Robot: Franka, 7 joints.
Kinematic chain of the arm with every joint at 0, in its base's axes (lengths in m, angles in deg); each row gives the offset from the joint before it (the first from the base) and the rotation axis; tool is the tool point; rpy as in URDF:
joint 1: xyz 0 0 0.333 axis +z
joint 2: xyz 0 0 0 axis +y
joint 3: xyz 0 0 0.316 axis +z
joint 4: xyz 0.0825 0 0 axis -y
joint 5: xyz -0.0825 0 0.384 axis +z
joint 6: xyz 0 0 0 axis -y
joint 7: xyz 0.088 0 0 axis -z
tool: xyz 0 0 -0.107 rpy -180 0 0
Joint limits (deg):
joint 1: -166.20..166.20
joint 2: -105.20..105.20
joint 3: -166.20..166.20
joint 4: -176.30..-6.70
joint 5: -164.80..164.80
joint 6: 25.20..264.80
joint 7: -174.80..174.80
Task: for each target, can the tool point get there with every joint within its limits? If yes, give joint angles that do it. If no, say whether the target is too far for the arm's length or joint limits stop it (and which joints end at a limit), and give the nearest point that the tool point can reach.
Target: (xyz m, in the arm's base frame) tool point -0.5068 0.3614 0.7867
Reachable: yes | joints 6.70 -65.76 55.52 -53.70 33.37 97.83 19.03
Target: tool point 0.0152 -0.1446 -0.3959
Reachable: no: joint limits stop it (at a limit: joint 2) | nearest point 0.0165 -0.1568 -0.3457 | short by 0.052 m
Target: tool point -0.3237 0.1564 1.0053
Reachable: yes | joints -130.18 -34.12 -33.15 -77.68 90.10 159.49 -125.01
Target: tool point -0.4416 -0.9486 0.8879
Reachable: no: too far | nearest point -0.3199 -0.6871 0.7349 | short by 0.326 m
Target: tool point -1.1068 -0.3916 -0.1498
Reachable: no: too far | nearest point -0.7480 -0.2646 0.0067 | short by 0.412 m
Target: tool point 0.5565 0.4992 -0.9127
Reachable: no: too far | nearest point 0.3667 0.3289 -0.3178 | short by 0.647 m
